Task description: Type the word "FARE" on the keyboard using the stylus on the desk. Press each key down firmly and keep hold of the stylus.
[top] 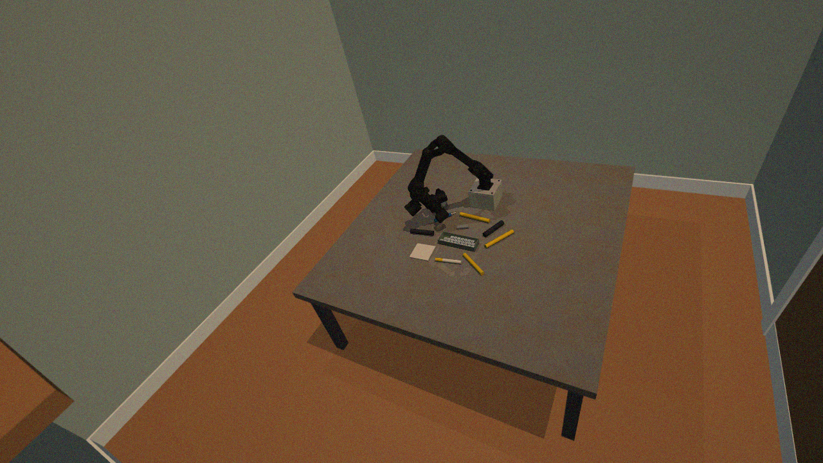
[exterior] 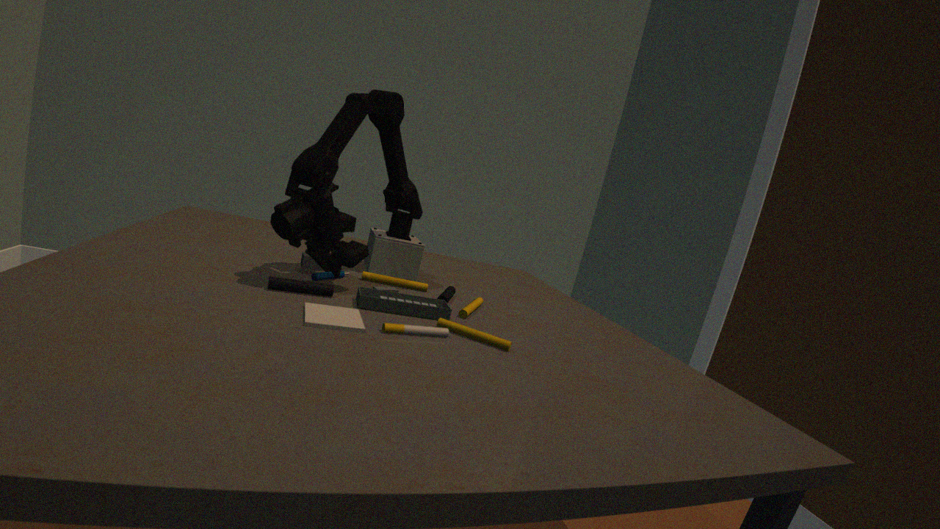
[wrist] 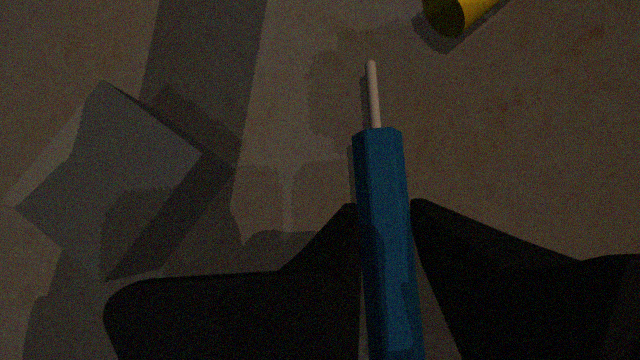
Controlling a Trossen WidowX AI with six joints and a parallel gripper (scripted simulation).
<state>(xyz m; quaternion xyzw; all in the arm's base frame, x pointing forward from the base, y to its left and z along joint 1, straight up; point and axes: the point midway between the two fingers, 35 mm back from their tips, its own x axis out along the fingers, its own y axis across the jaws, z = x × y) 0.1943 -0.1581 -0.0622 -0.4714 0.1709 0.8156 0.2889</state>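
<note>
Now: the white-and-yellow stick 28 cm ahead of my gripper tip and 14 cm to the left of it. From my gripper tip the other things lie so: white card: 27 cm ahead, 1 cm to the left; blue stylus: 1 cm behind, 1 cm to the left.
</note>
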